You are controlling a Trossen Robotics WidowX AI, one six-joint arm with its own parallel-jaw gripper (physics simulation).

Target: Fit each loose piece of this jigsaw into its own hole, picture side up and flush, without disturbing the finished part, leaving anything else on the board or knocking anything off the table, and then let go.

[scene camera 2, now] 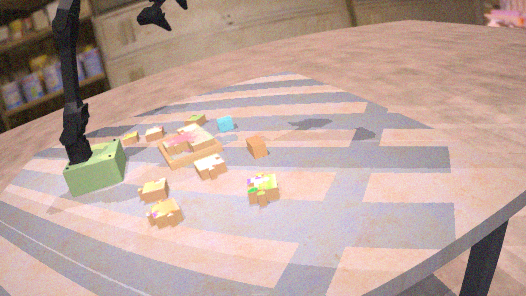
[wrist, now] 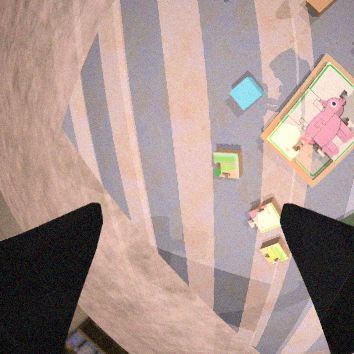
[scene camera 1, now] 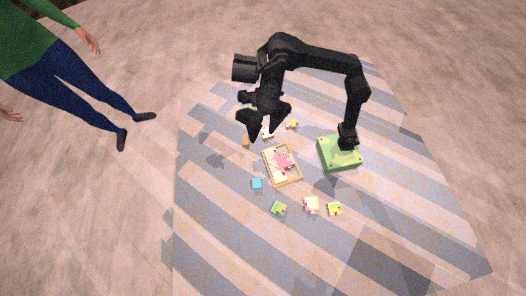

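The framed jigsaw (scene camera 1: pixel 268 168) (scene camera 2: pixel 172 162) (wrist: pixel 289 159) shows a pink animal and has gaps in its picture. My gripper (scene camera 1: pixel 262 136) (scene camera 2: pixel 176 17) (wrist: pixel 194 214) is open and empty, high above the table. In the wrist view, a green piece (scene camera 1: pixel 278 208) (scene camera 2: pixel 195 120) (wrist: pixel 227 165), a pink-and-cream piece (scene camera 1: pixel 311 204) (scene camera 2: pixel 154 133) (wrist: pixel 266 216) and a yellow-green piece (scene camera 1: pixel 334 208) (scene camera 2: pixel 131 138) (wrist: pixel 274 251) lie picture side up. Across the board lie a cream piece (scene camera 1: pixel 268 133) (scene camera 2: pixel 210 166), a tan-topped piece (scene camera 1: pixel 291 123) (scene camera 2: pixel 154 190), an orange-yellow piece (scene camera 2: pixel 165 212) and a purple-green piece (scene camera 2: pixel 262 188).
A cyan cube (scene camera 1: pixel 256 183) (scene camera 2: pixel 225 123) (wrist: pixel 246 93) and an orange block (scene camera 1: pixel 245 140) (scene camera 2: pixel 257 147) (wrist: pixel 320 5) stand near the board. The arm rises from a green base box (scene camera 1: pixel 327 159) (scene camera 2: pixel 97 175). A person (scene camera 1: pixel 75 70) stands at the left in scene camera 1.
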